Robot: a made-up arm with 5 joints.
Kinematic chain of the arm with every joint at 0, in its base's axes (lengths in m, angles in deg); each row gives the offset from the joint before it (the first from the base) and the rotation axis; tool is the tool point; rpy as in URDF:
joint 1: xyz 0.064 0 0.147 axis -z
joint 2: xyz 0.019 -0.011 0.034 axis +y
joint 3: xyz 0.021 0 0.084 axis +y
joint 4: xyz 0.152 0 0.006 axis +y
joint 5: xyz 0.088 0.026 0 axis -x
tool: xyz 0 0 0 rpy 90 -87.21 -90
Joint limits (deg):
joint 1: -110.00..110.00
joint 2: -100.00..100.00
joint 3: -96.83..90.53
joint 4: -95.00..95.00
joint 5: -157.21..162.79
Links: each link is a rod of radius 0.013 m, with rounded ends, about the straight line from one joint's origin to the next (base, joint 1, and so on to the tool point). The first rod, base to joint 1, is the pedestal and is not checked.
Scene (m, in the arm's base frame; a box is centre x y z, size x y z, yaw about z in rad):
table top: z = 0
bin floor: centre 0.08 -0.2 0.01 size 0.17 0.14 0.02 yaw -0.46
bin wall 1: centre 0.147 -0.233 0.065 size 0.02 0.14 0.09 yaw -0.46
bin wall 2: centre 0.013 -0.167 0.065 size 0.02 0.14 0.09 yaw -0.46
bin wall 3: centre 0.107 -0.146 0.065 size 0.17 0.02 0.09 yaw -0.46
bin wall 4: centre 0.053 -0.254 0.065 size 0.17 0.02 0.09 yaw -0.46
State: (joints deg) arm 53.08 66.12 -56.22 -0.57 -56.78
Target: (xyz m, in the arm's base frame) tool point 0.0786 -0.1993 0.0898
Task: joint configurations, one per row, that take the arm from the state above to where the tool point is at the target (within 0.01 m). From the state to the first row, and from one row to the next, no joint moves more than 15 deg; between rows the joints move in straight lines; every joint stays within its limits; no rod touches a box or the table.
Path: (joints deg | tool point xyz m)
1: 50.91 60.00 -50.90 12.57 -63.18 | 0.2869 -0.2506 0.1542
2: 48.74 53.87 -45.58 25.71 -69.58 | 0.2886 -0.2333 0.1484
3: 46.57 47.75 -40.27 38.85 -75.98 | 0.2863 -0.2130 0.1444
4: 44.41 41.62 -34.95 51.99 -82.39 | 0.2802 -0.1908 0.1430
5: 42.24 35.50 -29.63 65.13 -88.79 | 0.2705 -0.1673 0.1444
6: 54.21 30.28 -24.54 72.16 -80.79 | 0.2222 -0.1938 0.1477
7: 66.18 25.06 -19.46 79.19 -72.78 | 0.1720 -0.2075 0.1517
8: 78.15 19.85 -14.37 86.23 -64.78 | 0.1231 -0.2088 0.1564
9: 90.12 14.63 -9.29 93.26 -56.78 | 0.0786 -0.1993 0.1618
10: 90.12 24.40 -8.20 85.47 -56.78 | 0.0786 -0.2027 0.1260
11: 90.12 34.17 -7.12 77.68 -56.78 | 0.0786 -0.1993 0.0898

